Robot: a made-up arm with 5 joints. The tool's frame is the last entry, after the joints. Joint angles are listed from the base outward. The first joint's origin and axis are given. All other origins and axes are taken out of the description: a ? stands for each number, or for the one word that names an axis. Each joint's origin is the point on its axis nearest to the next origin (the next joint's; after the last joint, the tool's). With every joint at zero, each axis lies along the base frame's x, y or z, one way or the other. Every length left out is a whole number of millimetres.
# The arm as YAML. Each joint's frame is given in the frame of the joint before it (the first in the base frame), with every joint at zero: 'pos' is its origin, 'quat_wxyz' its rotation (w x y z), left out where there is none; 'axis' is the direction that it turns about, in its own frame. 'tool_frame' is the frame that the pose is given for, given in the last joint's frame.
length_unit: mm
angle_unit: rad
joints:
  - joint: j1
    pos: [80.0, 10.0, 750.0]
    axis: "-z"
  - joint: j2
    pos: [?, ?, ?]
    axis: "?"
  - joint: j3
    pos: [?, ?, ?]
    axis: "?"
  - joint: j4
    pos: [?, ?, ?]
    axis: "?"
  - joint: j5
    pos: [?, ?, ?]
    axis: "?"
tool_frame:
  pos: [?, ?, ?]
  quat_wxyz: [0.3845, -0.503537, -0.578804, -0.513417]
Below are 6 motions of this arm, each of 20 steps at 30 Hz.
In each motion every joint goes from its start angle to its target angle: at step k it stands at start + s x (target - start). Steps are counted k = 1, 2, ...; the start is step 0. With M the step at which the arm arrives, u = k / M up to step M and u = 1 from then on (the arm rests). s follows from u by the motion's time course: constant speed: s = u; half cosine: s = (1 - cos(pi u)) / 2; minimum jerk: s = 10 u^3 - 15 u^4 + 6 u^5.
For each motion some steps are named. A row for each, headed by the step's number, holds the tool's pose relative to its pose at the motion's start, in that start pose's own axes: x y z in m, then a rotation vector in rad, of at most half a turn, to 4 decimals.
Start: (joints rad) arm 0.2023 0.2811 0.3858 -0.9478 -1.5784
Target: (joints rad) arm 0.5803 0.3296 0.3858 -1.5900 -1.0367
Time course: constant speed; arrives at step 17
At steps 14, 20:
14: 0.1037 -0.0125 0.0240 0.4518 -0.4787 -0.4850
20: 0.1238 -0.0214 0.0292 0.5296 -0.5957 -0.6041

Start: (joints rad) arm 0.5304 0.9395 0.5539 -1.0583 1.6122
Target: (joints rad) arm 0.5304 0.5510 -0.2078 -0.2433 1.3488
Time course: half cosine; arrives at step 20
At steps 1, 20:
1: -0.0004 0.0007 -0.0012 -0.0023 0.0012 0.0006
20: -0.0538 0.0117 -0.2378 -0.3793 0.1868 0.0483

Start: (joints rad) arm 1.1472 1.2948 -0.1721 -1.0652 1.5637
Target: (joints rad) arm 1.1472 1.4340 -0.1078 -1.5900 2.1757
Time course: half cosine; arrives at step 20
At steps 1, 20:
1: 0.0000 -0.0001 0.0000 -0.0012 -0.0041 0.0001
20: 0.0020 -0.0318 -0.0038 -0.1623 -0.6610 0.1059

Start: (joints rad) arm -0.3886 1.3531 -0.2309 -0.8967 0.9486
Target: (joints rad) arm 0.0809 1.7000 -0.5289 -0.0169 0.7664
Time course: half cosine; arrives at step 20
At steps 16, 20:
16: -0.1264 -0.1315 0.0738 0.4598 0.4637 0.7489
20: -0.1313 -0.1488 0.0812 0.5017 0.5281 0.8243

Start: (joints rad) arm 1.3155 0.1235 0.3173 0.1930 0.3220
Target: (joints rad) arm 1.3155 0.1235 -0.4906 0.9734 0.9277
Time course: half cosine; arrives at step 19
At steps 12, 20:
12: 0.0699 -0.0394 -0.0437 0.0711 -0.4165 -0.0452
20: 0.0925 -0.0687 -0.0580 0.0995 -0.5948 -0.0629

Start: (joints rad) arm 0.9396 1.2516 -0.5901 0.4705 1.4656
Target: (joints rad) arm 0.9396 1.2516 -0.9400 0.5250 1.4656
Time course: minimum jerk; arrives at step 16
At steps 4, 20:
4: -0.0001 -0.0026 -0.0082 -0.0299 -0.0062 0.0022
20: 0.0019 -0.0356 -0.0737 -0.2885 -0.0598 0.0216

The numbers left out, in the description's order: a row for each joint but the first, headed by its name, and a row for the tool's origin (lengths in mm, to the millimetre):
j2: xyz -10.0 -30.0 0.0, axis +y
j3: xyz 60.0 0.0 150.0, axis +y
j4: xyz 160.0 0.0 30.0, axis +y
j5: xyz 110.0 0.0 -10.0, axis -x
tool: xyz 0.0 10.0 -10.0

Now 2 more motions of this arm.
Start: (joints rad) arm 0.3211 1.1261 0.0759 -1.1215 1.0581
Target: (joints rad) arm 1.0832 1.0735 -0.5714 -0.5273 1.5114
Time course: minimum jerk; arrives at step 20
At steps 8, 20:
8: -0.0764 -0.0036 -0.0573 -0.0646 -0.1595 0.2149
20: -0.2141 -0.1104 -0.1965 -0.0880 -0.4897 0.7211

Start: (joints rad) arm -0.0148 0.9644 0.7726 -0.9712 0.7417
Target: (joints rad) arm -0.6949 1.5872 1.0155 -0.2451 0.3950
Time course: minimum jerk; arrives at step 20
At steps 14, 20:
14: -0.0884 -0.1729 0.1288 1.0183 -0.2215 0.8265
20: -0.1039 -0.2110 0.1124 1.1109 -0.3416 1.0562

